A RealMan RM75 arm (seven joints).
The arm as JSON. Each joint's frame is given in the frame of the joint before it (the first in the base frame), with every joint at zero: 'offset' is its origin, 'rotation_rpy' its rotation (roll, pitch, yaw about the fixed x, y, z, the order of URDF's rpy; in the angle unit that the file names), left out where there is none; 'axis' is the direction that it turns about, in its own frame. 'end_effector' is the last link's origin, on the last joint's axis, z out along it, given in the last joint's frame.
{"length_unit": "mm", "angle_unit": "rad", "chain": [
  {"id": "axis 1", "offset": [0.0, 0.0, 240.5], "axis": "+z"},
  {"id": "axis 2", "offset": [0.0, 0.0, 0.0], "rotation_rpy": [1.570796, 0.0, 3.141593], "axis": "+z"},
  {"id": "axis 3", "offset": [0.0, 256.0, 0.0], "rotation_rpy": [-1.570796, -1.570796, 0.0], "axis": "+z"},
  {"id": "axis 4", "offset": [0.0, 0.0, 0.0], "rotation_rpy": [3.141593, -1.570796, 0.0], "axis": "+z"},
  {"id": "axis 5", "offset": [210.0, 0.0, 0.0], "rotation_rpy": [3.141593, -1.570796, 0.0], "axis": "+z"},
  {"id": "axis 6", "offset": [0.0, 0.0, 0.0], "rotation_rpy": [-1.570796, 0.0, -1.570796], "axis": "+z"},
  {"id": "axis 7", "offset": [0.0, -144.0, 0.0], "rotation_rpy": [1.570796, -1.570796, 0.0], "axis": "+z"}
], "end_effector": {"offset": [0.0, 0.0, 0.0], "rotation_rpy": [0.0, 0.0, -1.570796]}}
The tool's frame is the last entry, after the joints.
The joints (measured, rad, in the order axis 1, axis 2, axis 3, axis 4, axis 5, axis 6, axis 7), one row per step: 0.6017 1.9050 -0.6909 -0.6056 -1.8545 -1.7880 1.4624; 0.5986 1.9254 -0.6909 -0.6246 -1.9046 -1.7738 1.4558; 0.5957 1.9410 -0.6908 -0.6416 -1.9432 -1.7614 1.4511; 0.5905 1.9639 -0.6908 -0.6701 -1.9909 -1.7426 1.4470; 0.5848 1.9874 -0.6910 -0.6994 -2.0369 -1.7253 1.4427; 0.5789 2.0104 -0.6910 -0.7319 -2.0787 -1.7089 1.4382; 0.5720 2.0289 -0.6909 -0.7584 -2.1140 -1.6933 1.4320; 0.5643 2.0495 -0.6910 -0.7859 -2.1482 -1.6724 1.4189; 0.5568 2.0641 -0.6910 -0.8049 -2.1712 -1.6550 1.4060; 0.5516 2.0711 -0.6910 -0.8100 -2.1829 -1.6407 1.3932; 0.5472 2.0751 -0.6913 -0.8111 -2.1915 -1.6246 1.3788; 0.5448 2.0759 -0.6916 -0.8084 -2.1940 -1.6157 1.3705
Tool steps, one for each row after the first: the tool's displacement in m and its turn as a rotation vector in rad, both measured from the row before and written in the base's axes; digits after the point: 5 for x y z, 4 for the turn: 0.00268 -0.00217 -0.00925 -0.0137 -0.0412 -0.0015; 0.00222 -0.00147 -0.00651 -0.0077 -0.0336 -0.0009; 0.00244 -0.00156 -0.00805 -0.0044 -0.0437 -0.0010; 0.00218 -0.00181 -0.00771 -0.0036 -0.0418 0.0006; 0.00158 -0.00136 -0.00636 0.0014 -0.0400 0.0037; 0.00232 -0.00137 -0.00487 0.0041 -0.0353 0.0022; 0.00234 -0.00099 -0.00518 0.0110 -0.0370 0.0067; 0.00238 -0.00087 -0.00348 0.0115 -0.0269 0.0052; 0.00244 -0.00055 -0.00227 0.0092 -0.0157 0.0027; 0.00276 -0.00004 -0.00162 0.0112 -0.0151 0.0030; 0.00175 -0.00008 -0.00082 0.0057 -0.0063 0.0006
